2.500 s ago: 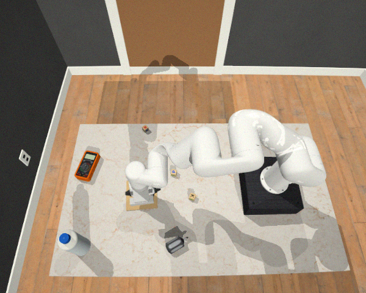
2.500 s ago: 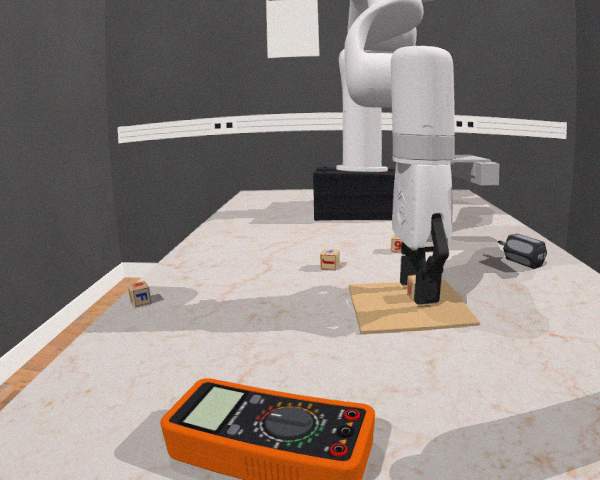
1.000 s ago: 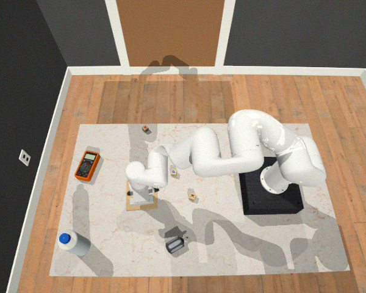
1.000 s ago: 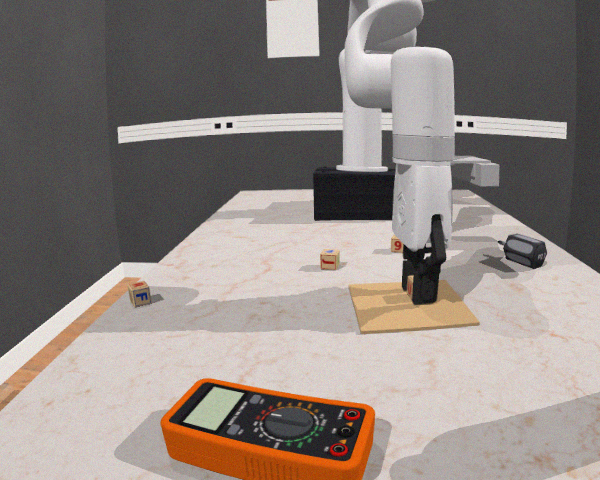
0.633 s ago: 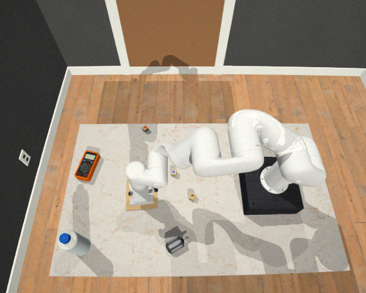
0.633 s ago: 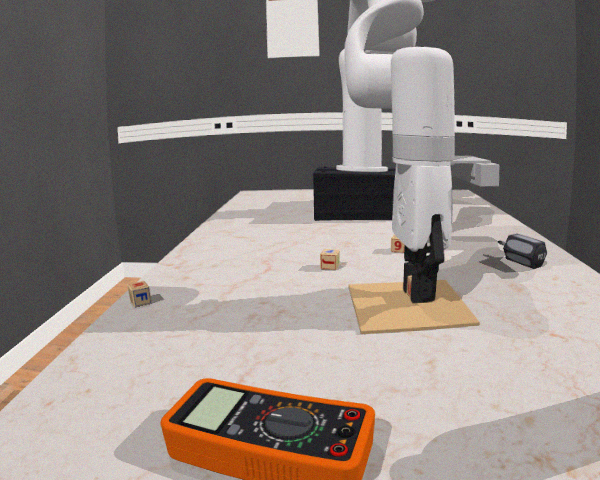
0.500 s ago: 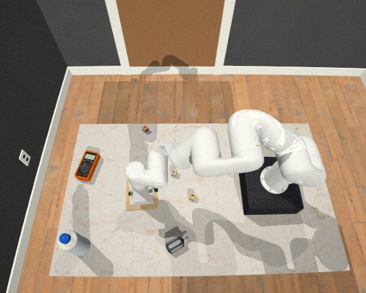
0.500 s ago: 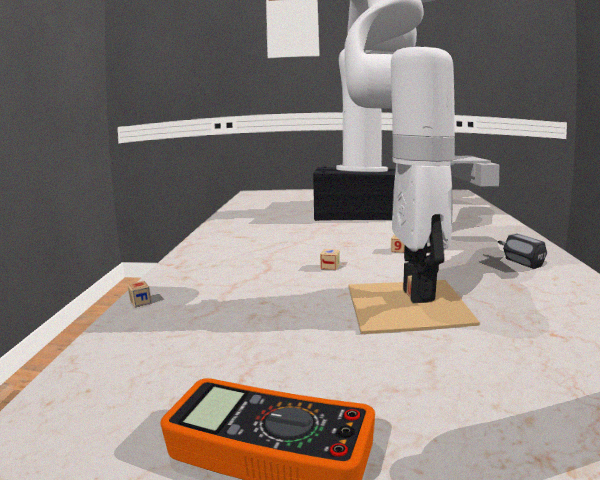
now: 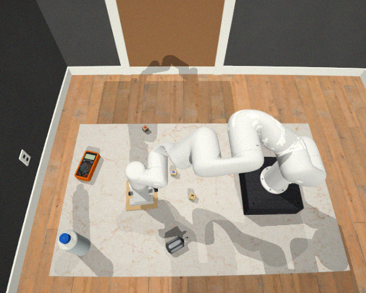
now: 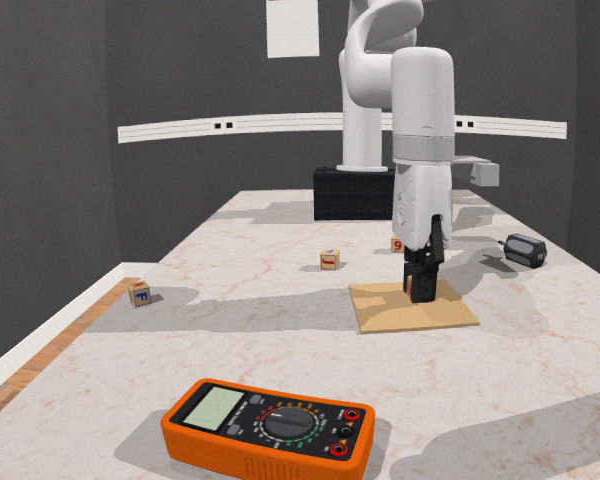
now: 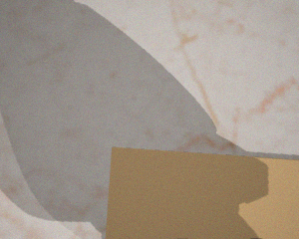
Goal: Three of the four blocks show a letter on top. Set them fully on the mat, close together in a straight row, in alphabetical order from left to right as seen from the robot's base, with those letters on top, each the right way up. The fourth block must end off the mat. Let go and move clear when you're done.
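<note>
Now: hand 2 cm short of the tan mat, 2 cm above it and 1 cm to the left of it. The rest, counted from my hand: black plug adapter: 20 cm to the left, 15 cm behind; then orange multimeter: 29 cm ahead, 15 cm to the right, 1 cm below.
</note>
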